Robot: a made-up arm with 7 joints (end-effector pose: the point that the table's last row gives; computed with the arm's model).
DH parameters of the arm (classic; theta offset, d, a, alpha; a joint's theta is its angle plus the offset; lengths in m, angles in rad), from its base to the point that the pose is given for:
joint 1: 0 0.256 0 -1.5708
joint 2: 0 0 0 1.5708
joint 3: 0 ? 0.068 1.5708
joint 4: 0 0 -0.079 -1.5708
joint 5: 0 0.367 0 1.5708
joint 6: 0 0 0.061 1.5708
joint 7: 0 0 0 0
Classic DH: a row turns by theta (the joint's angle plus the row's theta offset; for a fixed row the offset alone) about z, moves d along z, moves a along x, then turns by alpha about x.
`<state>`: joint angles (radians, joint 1 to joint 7).
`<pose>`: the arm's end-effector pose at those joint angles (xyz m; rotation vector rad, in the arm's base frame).
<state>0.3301 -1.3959 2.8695 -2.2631 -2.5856 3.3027 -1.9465</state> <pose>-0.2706 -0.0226 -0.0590 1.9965 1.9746 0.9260</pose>
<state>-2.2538 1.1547 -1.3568 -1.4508 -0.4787 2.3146 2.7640</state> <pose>-0.7097 -0.1617 0.3815 -1.5275 -0.6145 -0.1921</pose>
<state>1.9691 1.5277 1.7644 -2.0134 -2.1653 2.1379 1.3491</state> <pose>-0.5313 0.0816 0.3857 -0.3570 -2.1370 0.3454</pose>
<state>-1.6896 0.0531 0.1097 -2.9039 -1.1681 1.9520 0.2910</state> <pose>0.0185 -0.2541 0.2627 2.3892 -1.0304 -1.6235</pose>
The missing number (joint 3, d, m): 0.411
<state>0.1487 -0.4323 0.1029 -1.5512 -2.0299 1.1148 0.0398</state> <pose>0.2228 0.0598 0.9236 1.1859 -0.6910 0.2503</pose>
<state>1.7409 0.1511 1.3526 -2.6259 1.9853 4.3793 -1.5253</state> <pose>-0.2854 0.0572 0.4190 -1.0437 -2.5028 -1.3717</pose>
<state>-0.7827 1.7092 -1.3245 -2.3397 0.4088 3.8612 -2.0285</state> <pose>-0.0852 -0.4510 0.1427 1.7584 0.9677 -2.0305</pose>
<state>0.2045 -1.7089 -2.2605 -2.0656 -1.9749 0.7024 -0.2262</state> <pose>-0.1812 -0.3815 -0.1159 -1.9725 0.4398 1.4399</pose>
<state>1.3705 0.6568 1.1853 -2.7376 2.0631 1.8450 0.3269</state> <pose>-0.2421 0.1811 0.2163 1.5283 -0.1169 -1.8983</pose>
